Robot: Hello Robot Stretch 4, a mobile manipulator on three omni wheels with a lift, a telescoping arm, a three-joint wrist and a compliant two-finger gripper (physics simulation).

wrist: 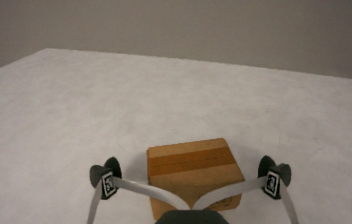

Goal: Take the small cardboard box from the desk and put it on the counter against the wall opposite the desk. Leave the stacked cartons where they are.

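Frame: origin at the robot's base, x right, y ahead, z up, level; millimetres.
Where they show: hand, its tool point: (189, 173).
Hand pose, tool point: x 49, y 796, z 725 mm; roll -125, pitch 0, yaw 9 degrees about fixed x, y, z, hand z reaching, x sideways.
Note:
After its pixels a point has its place.
A small cardboard box (195, 159) @[x 55, y 800, z 743 mm] with a darker brown tape band lies on a pale, whitish surface (130, 100) @[x -91, y 980, z 693 mm] in the lower middle of the wrist view. My gripper (190, 176) @[x 49, y 796, z 725 mm] is open, with one dark fingertip to the left of the box and the other to its right. Gaps show between the box and both fingertips. The near part of the box is partly hidden by the finger strips and the gripper's body. Whether the fingertips are level with the box or above it is hard to tell. The stacked cartons do not show in this view.
The pale surface has a far edge running across the view and a corner at the upper left. A plain grey-brown wall (200, 27) @[x 17, y 1245, z 770 mm] stands beyond that edge.

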